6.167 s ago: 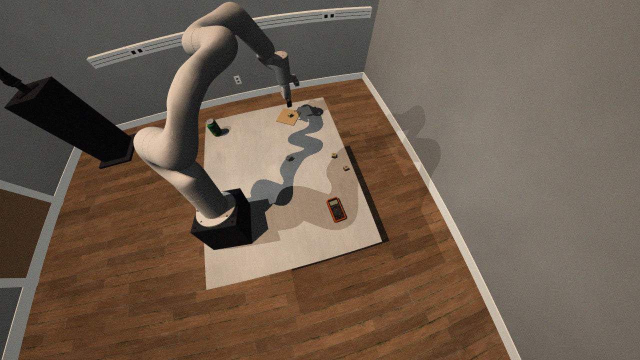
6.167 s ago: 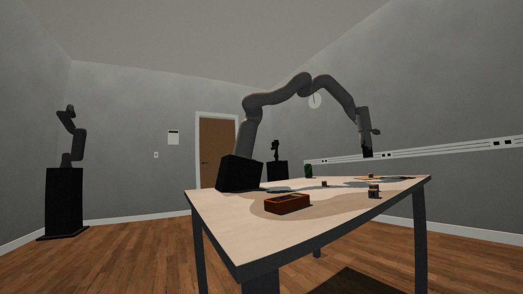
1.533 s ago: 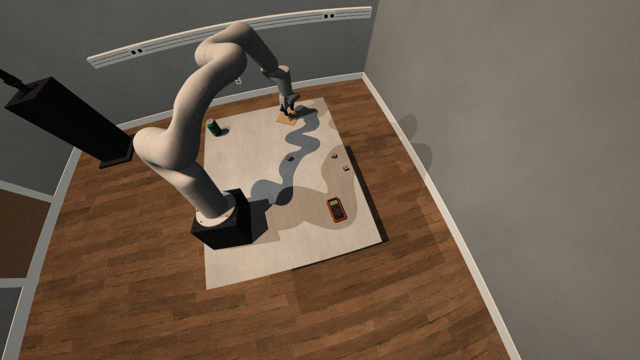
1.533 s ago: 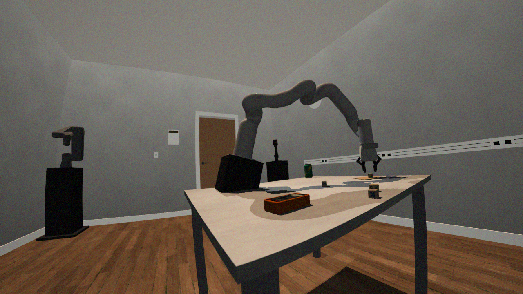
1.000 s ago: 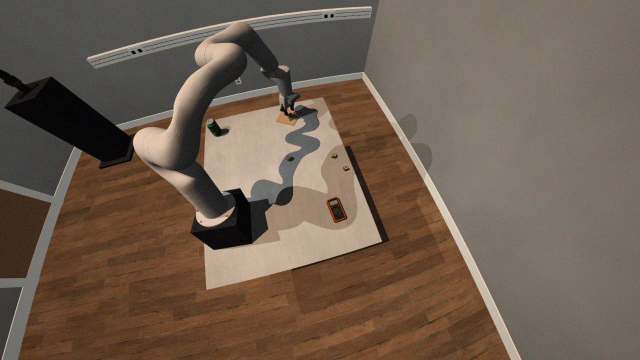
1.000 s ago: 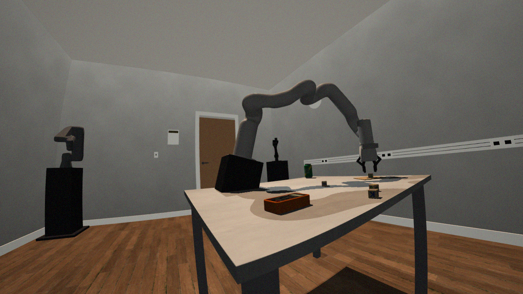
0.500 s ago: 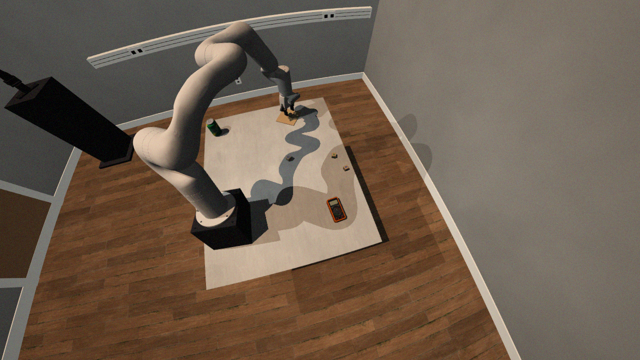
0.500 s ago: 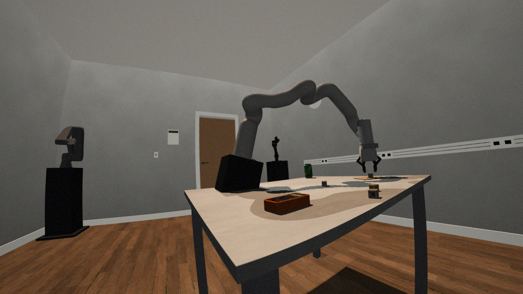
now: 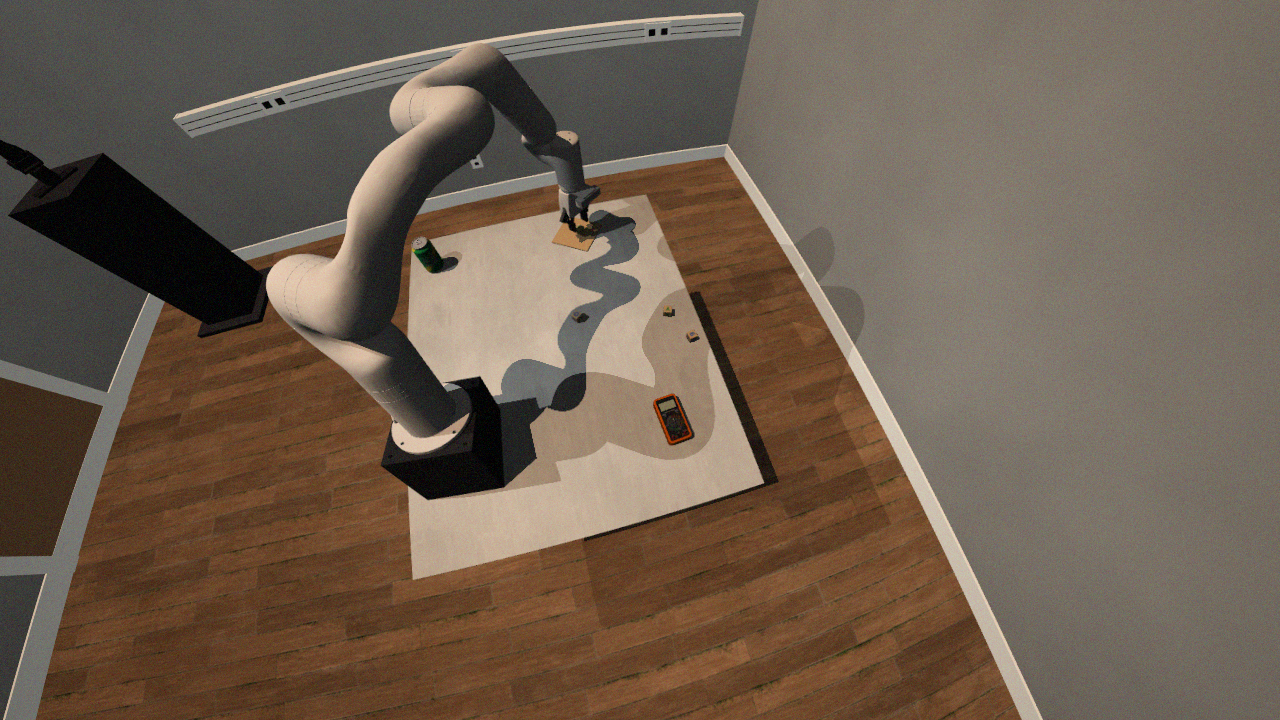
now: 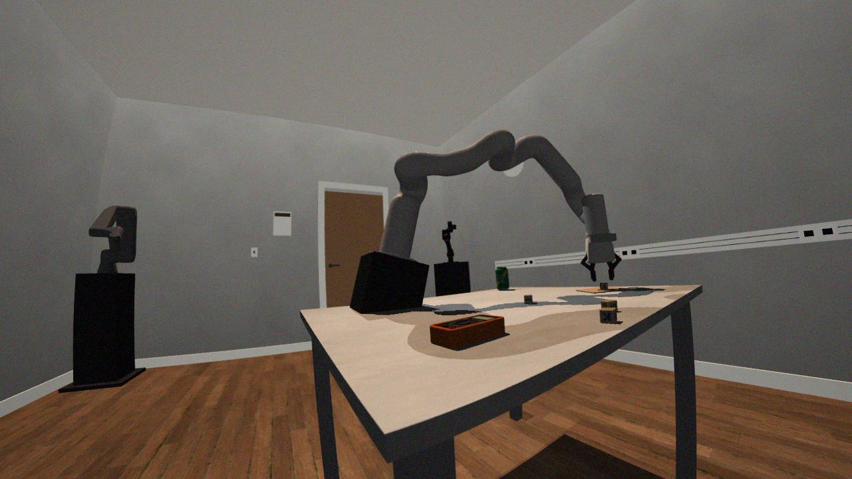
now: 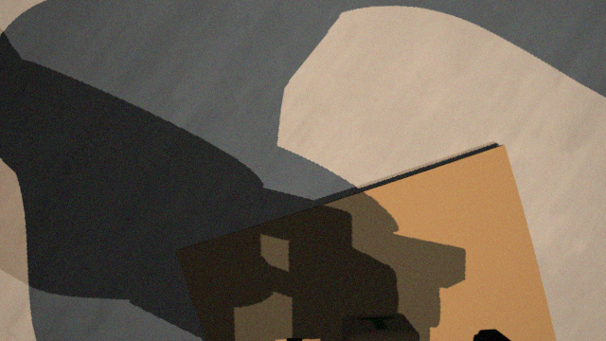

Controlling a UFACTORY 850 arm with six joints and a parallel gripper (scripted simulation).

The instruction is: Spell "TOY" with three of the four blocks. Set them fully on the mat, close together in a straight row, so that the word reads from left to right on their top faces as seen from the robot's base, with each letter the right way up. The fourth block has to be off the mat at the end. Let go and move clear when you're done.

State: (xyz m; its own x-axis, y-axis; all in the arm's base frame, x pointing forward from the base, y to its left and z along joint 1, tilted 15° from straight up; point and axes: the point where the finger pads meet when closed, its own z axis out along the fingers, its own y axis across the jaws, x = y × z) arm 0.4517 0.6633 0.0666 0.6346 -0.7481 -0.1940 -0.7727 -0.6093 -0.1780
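Now: the block 40 mm below my hand. Round my hand: orange multimeter (120 mm ahead, 750 mm to the right, 40 mm below); green soda can (530 mm behind, 10 mm to the right, 10 mm above); tan square mat (10 mm behind, 50 mm below).
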